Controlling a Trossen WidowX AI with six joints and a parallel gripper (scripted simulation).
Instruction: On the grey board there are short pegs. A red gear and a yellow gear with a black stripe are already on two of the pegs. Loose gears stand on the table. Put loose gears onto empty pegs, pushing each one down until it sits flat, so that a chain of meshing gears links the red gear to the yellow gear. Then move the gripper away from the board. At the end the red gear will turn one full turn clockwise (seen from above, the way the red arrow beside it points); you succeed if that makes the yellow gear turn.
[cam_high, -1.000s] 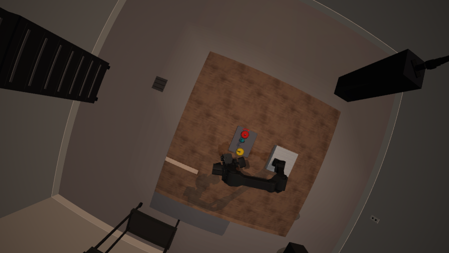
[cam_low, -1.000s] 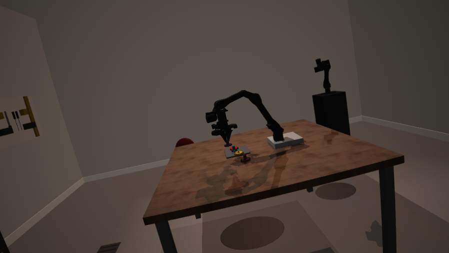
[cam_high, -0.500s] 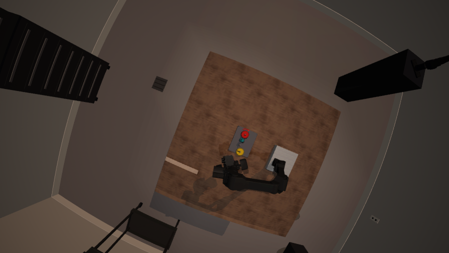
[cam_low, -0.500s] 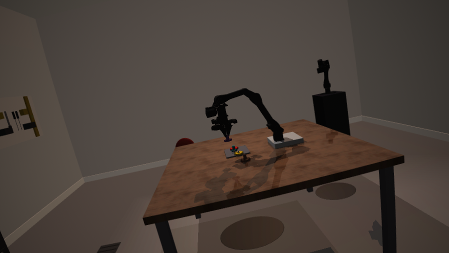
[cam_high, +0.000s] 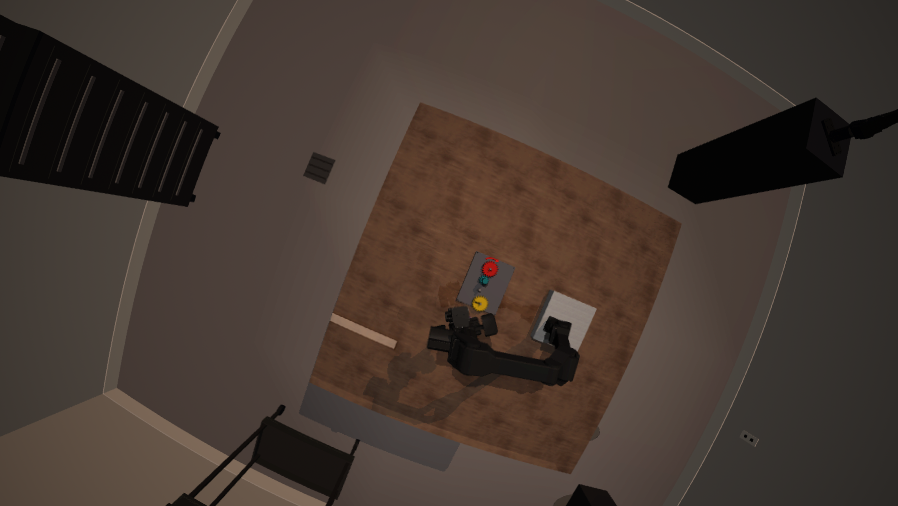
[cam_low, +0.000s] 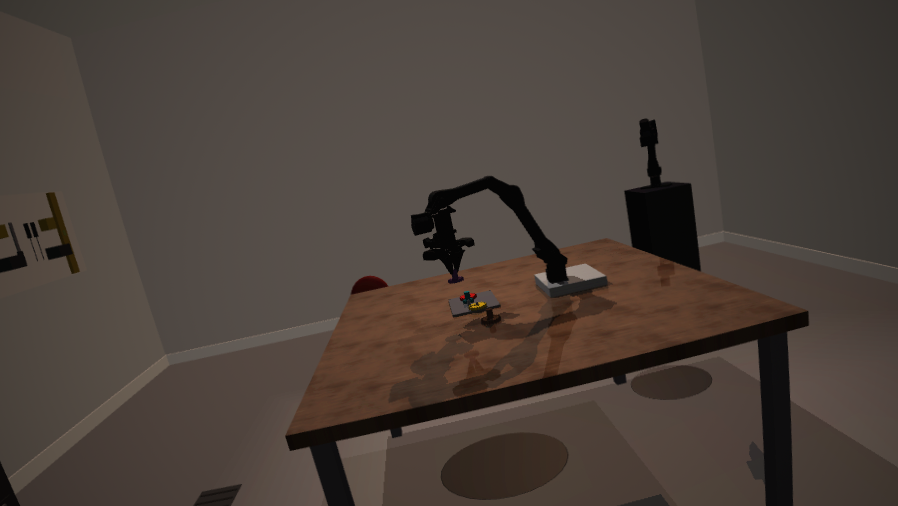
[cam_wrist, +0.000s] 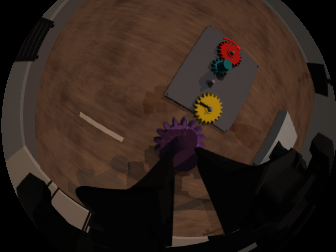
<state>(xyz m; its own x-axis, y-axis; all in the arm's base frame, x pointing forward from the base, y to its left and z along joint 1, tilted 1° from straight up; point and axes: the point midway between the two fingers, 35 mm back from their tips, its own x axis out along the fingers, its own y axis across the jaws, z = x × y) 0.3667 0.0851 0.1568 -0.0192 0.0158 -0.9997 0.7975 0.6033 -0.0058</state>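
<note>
My gripper tip is now 30 mm past the teal gear, 150 mm to the left of it and 140 mm above it. Also, from my gripper tip: purple gear (10 mm below); then yellow gear (60 mm behind, 60 mm to the right, 140 mm below); then brown gear (80 mm behind, 90 mm to the left, 140 mm below).
</note>
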